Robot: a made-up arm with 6 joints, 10 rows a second.
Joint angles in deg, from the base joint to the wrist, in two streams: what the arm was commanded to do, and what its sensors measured. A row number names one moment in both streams.
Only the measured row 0 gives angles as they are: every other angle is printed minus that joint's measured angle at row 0.
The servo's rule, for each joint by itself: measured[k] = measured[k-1] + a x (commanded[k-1-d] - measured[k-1]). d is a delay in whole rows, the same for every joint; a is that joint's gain. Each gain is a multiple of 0.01, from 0.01 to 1. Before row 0 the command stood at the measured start. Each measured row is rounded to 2 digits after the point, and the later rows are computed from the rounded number. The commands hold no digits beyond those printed.
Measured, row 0:
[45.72 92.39 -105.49 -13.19 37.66 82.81]
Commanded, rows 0 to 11:
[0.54 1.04 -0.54 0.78 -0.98 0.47]
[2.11 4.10 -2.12 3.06 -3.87 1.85]
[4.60 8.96 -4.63 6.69 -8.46 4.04]
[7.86 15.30 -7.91 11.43 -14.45 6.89]
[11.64 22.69 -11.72 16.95 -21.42 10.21]
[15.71 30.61 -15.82 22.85 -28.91 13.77]
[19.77 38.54 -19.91 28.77 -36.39 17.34]
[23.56 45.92 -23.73 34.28 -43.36 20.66]
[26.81 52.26 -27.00 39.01 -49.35 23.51]
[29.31 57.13 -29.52 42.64 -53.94 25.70]
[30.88 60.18 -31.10 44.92 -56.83 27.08]
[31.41 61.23 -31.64 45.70 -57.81 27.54]
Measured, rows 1 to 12:
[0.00 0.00 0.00 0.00 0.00 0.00]
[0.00 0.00 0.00 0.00 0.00 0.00]
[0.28 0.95 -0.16 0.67 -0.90 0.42]
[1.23 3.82 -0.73 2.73 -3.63 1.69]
[2.98 8.50 -1.86 6.14 -8.07 3.78]
[5.52 14.69 -3.61 10.69 -13.94 6.55]
[8.70 21.97 -5.96 16.07 -20.82 9.81]
[12.35 29.83 -8.82 21.90 -28.26 13.33]
[16.21 37.76 -12.04 27.81 -35.74 16.90]
[20.03 45.19 -15.43 33.37 -42.75 20.25]
[23.56 51.62 -18.79 38.22 -48.82 23.15]
[26.55 56.63 -21.90 42.02 -53.53 25.42]
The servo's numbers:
d 2
a 0.52 0.91 0.29 0.86 0.92 0.89

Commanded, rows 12 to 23:
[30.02 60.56 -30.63 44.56 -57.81 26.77]
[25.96 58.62 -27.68 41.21 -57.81 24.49]
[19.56 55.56 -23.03 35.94 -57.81 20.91]
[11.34 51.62 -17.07 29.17 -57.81 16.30]
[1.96 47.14 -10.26 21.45 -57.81 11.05]
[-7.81 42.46 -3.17 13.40 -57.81 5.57]
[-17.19 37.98 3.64 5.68 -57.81 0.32]
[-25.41 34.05 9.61 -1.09 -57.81 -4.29]
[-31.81 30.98 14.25 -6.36 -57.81 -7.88]
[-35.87 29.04 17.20 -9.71 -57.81 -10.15]
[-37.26 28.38 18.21 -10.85 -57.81 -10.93]
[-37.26 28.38 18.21 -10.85 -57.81 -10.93]
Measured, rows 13 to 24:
[28.80 59.86 -24.57 44.51 -56.57 26.90]
[30.16 61.11 -26.62 45.53 -57.71 27.47]
[30.09 60.61 -27.78 44.70 -57.80 26.85]
[27.94 58.80 -27.75 41.70 -57.81 24.75]
[23.58 55.85 -26.38 36.75 -57.81 21.33]
[17.22 52.00 -23.68 30.23 -57.81 16.85]
[9.28 47.58 -19.79 22.68 -57.81 11.69]
[0.39 42.92 -14.97 14.70 -57.81 6.24]
[-8.75 38.42 -9.57 6.94 -57.81 0.97]
[-17.41 34.44 -4.01 0.03 -57.81 -3.71]
[-24.90 31.29 1.29 -5.47 -57.81 -7.42]
[-30.60 29.24 5.90 -9.12 -57.81 -9.85]

